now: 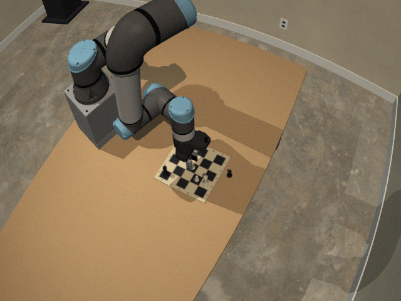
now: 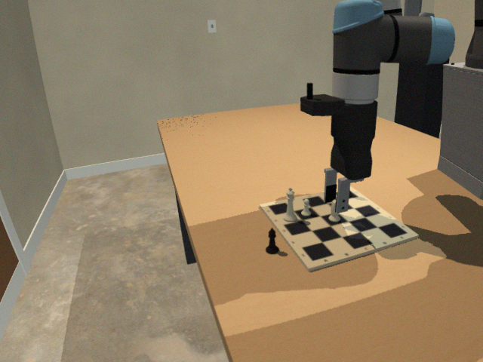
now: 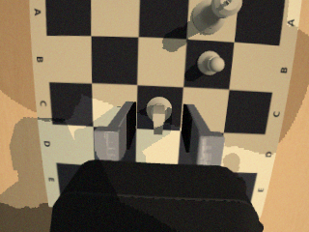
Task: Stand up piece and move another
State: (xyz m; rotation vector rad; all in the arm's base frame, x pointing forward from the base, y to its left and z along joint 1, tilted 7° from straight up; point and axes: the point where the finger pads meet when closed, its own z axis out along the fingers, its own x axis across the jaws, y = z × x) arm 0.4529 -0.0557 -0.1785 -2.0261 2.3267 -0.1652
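My gripper is now 3 cm above the white knight. The rest, counted from my hand: chessboard 5 cm below; white pawn 3 cm ahead, 4 cm to the right, 3 cm below; white king 7 cm ahead, 4 cm to the right, 1 cm below.
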